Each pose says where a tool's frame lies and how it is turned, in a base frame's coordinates. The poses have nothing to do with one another.
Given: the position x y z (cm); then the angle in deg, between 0 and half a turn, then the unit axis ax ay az.
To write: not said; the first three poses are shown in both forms.
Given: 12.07 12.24 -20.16 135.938 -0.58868 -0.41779 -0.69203
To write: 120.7 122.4 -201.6 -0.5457 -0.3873 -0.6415 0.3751
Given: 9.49 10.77 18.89 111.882 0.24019 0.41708 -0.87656
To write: 94.9 107.7 188.9 0.1990 0.3455 -0.7262 0.5600
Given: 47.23 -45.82 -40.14 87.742 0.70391 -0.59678 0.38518
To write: 472.3 -458.2 -401.4 0.4878 -0.4136 0.2669 0.7209
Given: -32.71 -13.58 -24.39 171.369 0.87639 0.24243 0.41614
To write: -327.1 -135.8 -243.9 0.8739 0.2417 0.4150 0.0752
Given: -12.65 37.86 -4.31 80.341 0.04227 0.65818 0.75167
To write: -126.5 378.6 -43.1 0.0273 0.4246 0.4849 0.7641
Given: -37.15 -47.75 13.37 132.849 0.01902 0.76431 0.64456
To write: -371.5 -477.5 133.7 0.0174 0.7005 0.5908 0.4000
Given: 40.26 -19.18 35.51 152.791 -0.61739 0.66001 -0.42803
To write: 402.6 -191.8 355.1 -0.6001 0.6415 -0.4160 0.2352
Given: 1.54 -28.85 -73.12 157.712 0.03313 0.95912 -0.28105
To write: 15.4 -288.5 -731.2 0.0325 0.9410 -0.2758 0.1933
